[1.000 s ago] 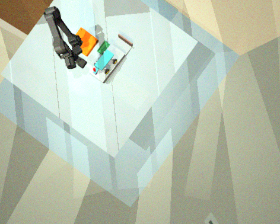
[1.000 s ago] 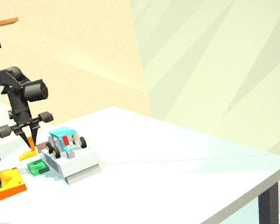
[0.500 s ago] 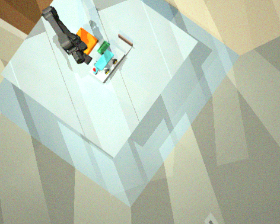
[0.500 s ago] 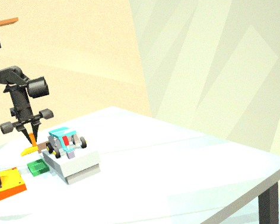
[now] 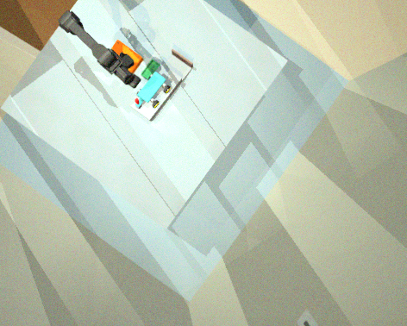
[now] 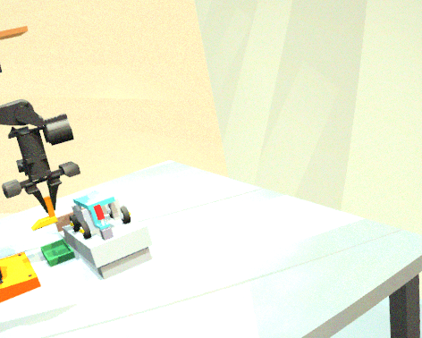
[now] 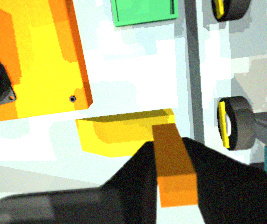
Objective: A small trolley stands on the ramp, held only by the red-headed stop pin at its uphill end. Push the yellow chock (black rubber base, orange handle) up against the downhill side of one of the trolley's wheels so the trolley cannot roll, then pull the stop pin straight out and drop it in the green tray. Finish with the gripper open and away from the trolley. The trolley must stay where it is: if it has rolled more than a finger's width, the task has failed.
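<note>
Now: the red-headed stop pin 90 mm ahead of my gripper tip, 90 mm to the right of it and 40 mm below it. The rest, counted from my gripper tip: grey ramp 120 mm ahead, 30 mm to the left, 120 mm below; yellow chock 20 mm behind, 10 mm below; cyan trolley 120 mm ahead, 20 mm to the left, 60 mm below.
</note>
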